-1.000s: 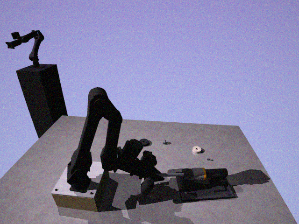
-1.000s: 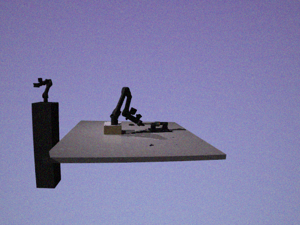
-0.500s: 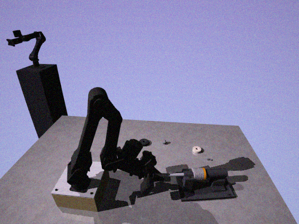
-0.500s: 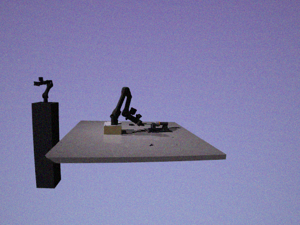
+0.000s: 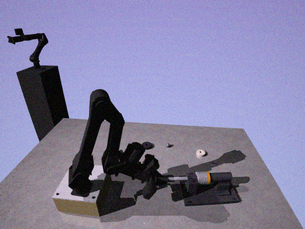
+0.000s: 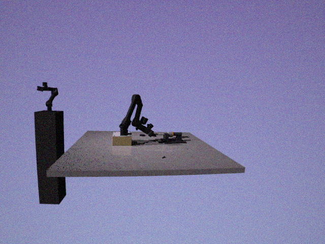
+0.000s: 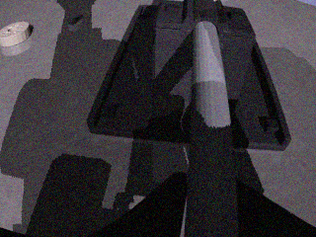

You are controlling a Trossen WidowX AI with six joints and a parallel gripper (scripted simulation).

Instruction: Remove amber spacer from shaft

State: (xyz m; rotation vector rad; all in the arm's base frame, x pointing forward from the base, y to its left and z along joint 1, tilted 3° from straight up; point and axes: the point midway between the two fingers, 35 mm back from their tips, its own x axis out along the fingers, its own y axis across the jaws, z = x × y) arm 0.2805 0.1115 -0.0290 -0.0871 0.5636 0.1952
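Now: the grey shaft 6 cm ahead of my gripper tip, 1 cm to the left of it and 2 cm above it. Round my gripper tip: amber spacer 17 cm ahead, 3 cm to the left, 2 cm above; grey spacer 14 cm ahead, 3 cm to the left, 2 cm above; white ring 17 cm ahead, 28 cm to the left, 6 cm below.
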